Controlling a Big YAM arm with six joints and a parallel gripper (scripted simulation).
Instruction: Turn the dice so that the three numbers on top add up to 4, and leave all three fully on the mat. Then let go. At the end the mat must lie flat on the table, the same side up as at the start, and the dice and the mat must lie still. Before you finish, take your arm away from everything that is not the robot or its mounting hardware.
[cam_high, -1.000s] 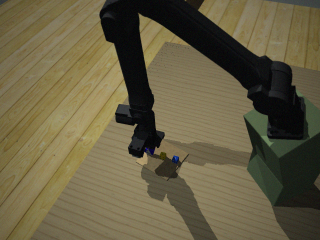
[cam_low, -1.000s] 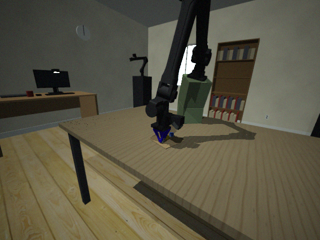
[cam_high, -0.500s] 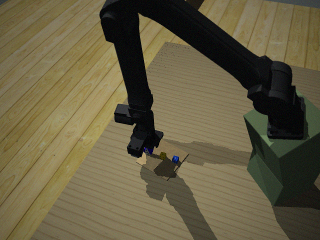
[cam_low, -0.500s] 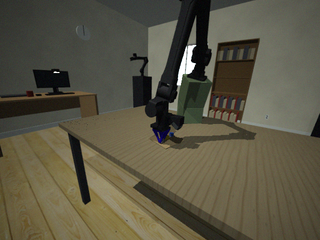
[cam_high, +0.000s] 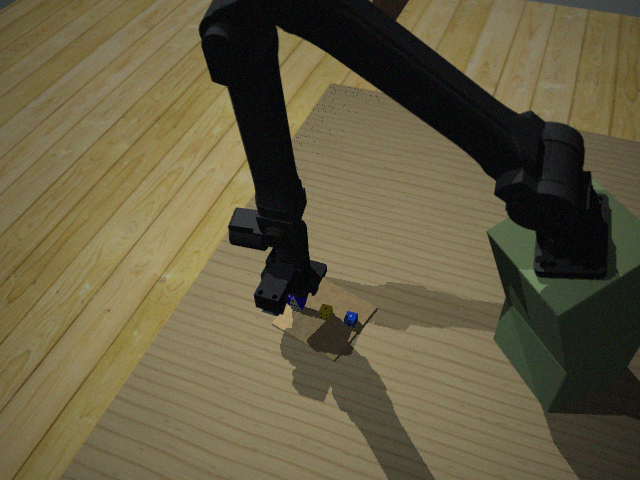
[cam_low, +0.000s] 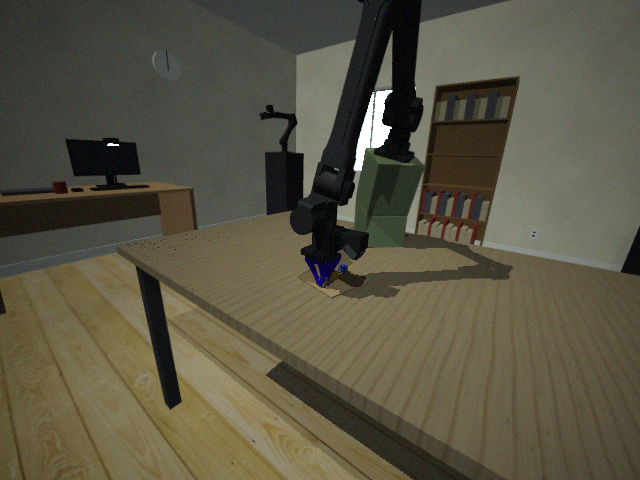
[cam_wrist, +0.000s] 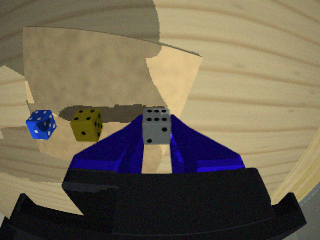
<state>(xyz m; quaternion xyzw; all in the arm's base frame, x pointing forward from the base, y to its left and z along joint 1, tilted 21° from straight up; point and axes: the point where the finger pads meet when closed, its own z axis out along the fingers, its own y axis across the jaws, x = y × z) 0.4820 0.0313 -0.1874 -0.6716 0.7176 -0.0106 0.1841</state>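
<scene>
The white die is right at my hand. Round my hand: tan mat: 50 mm behind, 20 mm below; blue die: 100 mm behind; yellow die: 60 mm behind.
</scene>
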